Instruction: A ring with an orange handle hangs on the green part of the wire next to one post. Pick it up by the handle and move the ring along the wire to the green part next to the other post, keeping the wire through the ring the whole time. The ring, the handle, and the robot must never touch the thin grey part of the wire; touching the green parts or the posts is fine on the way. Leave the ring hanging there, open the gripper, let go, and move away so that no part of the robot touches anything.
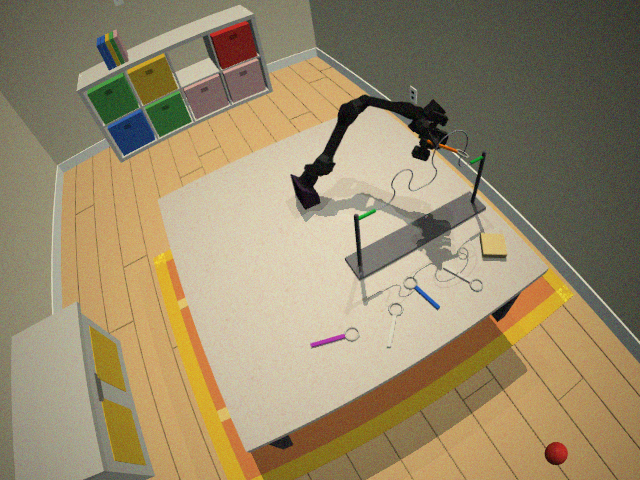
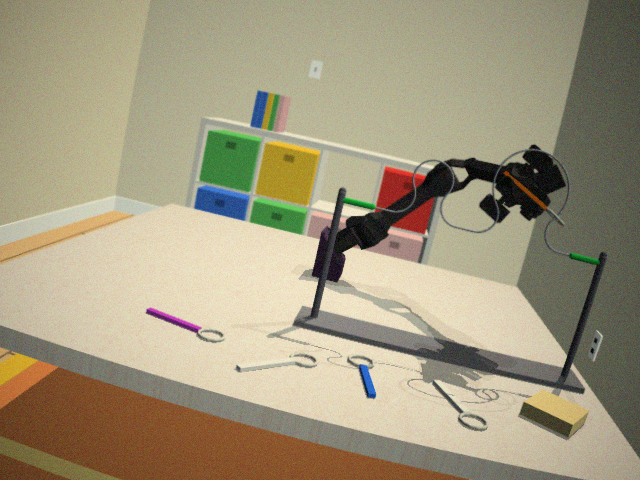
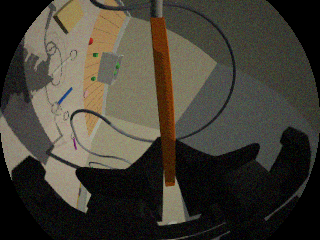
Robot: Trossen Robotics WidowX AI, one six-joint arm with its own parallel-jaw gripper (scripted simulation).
Labels:
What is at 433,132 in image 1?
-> The gripper.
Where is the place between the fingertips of the gripper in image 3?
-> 163,140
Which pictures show the gripper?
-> Image 1, image 2 and image 3: all of them.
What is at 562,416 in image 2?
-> A tan block.

